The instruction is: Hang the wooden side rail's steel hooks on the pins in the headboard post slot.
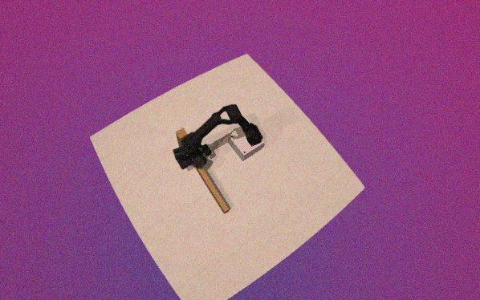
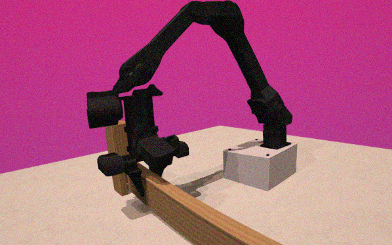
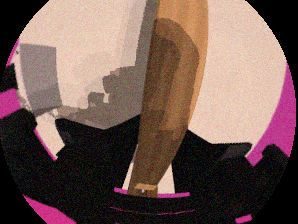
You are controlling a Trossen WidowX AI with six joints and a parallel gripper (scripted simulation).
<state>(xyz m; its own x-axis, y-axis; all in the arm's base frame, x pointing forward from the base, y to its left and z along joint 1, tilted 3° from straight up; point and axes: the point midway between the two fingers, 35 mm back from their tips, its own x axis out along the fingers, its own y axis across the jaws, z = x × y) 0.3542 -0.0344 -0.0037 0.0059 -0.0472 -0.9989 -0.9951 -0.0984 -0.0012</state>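
Right now the wooden headboard post is 13 cm to the right of my gripper tip, 4 cm above it and 2 cm ahead of it.
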